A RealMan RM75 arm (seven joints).
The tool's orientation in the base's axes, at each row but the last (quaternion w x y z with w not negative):
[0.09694 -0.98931 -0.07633 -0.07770]
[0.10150 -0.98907 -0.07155 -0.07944]
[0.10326 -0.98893 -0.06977 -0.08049]
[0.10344 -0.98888 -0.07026 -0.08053]
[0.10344 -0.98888 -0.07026 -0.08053]
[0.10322 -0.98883 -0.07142 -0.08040]
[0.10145 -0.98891 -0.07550 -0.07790]
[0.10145 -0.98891 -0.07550 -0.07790]
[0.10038 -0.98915 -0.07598 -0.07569]
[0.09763 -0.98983 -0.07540 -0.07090]
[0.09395 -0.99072 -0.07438 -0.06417]
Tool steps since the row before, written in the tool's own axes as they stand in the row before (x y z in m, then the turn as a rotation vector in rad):
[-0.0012 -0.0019 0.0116 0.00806 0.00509 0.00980]
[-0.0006 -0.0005 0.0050 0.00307 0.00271 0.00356]
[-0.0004 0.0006 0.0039 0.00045 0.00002 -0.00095]
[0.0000 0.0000 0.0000 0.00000 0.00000 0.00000]
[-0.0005 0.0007 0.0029 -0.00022 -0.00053 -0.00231]
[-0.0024 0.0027 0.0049 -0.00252 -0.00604 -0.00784]
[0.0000 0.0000 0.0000 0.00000 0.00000 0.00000]
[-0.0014 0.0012 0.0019 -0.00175 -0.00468 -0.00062]
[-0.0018 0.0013 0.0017 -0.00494 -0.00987 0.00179]
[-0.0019 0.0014 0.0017 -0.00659 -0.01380 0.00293]
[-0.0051 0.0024 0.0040 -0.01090 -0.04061 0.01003]
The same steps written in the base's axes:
[0.0001 0.0040 -0.0111 0.01008 -0.00184 -0.00905]
[0.0000 0.0015 -0.0048 0.00393 -0.00149 -0.00343]
[0.0003 0.0002 -0.0040 0.00031 -0.00017 0.00099]
[0.0000 0.0000 0.0000 0.00000 0.00000 0.00000]
[0.0000 -0.0001 -0.0030 -0.00063 -0.00001 0.00229]
[-0.0012 -0.0019 -0.0057 -0.00455 0.00385 0.00830]
[0.0000 0.0000 0.0000 0.00000 0.00000 0.00000]
[-0.0009 -0.0009 -0.0023 -0.00257 0.00416 0.00119]
[-0.0013 -0.0011 -0.0022 -0.00622 0.00927 -0.00070]
[-0.0014 -0.0013 -0.0022 -0.00833 0.01309 -0.00135]
[-0.0042 -0.0022 -0.0050 -0.01603 0.03993 -0.00414]

